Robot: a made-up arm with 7 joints.
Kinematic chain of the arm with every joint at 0, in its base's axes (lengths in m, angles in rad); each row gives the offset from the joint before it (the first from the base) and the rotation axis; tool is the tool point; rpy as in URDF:
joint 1: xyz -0.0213 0.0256 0.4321 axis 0 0.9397 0.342
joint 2: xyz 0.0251 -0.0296 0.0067 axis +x
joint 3: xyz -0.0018 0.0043 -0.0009 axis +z
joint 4: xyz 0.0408 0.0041 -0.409 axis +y
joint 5: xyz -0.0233 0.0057 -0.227 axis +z
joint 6: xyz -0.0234 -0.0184 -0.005 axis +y
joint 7: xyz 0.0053 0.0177 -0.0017 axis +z
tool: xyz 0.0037 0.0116 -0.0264 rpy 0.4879 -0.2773 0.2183
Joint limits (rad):
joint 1: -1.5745..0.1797
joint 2: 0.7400..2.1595
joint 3: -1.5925..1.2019
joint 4: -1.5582..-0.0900
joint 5: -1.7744..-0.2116
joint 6: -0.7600..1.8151
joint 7: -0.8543..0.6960
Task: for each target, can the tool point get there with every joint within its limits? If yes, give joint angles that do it. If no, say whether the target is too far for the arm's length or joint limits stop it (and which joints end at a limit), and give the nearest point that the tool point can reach.
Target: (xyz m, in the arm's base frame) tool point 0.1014 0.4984 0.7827
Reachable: yes | joints -1.2627 2.0321 -0.7753 -0.9042 -1.3791 -0.4533 -0.1858
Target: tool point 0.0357 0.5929 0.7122
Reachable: yes | joints -1.1847 1.7193 0.5302 -0.4951 -0.4191 1.4641 0.5440
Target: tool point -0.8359 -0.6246 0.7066
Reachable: no: too far | nearest point -0.3805 0.2449 0.7373 | short by 0.982 m
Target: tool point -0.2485 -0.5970 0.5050
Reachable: no: joint limits stop it (at a limit: joint 1, joint 2, joint 4, joint 5) | nearest point 0.4409 -0.1268 0.5694 | short by 0.837 m
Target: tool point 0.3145 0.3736 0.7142
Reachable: yes | joints -0.9844 1.5142 -0.1598 -1.3091 -0.8179 -0.1335 -0.3865
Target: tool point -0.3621 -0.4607 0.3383
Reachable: no: joint limits stop it (at a limit: joint 1, joint 2, joint 3, joint 4, joint 5, joint 6) | nearest point -0.0846 0.0717 -0.0636 | short by 0.722 m
